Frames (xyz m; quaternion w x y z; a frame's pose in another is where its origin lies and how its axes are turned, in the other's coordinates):
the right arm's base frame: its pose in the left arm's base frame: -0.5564 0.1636 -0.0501 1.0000 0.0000 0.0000 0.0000
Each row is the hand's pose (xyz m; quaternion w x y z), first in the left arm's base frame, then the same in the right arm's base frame.
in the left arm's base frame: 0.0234 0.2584 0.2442 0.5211 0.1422 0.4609 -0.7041
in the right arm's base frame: 0.5798 0.0948 0.2943 0.5211 0.1422 0.4609 -0.7041
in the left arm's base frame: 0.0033 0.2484 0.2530 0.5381 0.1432 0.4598 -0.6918
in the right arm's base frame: 0.5597 0.0848 0.3031 0.5381 0.1432 0.4598 -0.6918
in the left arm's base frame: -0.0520 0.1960 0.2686 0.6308 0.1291 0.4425 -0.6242
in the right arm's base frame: 0.5044 0.0324 0.3187 0.6308 0.1291 0.4425 -0.6242
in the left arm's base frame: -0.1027 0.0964 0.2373 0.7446 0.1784 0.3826 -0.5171
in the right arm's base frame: 0.4537 -0.0672 0.2874 0.7446 0.1784 0.3826 -0.5171
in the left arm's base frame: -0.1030 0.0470 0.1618 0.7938 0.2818 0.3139 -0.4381
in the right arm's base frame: 0.4534 -0.1166 0.2119 0.7938 0.2818 0.3139 -0.4381
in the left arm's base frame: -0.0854 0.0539 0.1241 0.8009 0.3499 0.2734 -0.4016
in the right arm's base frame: 0.4710 -0.1097 0.1742 0.8009 0.3499 0.2734 -0.4016
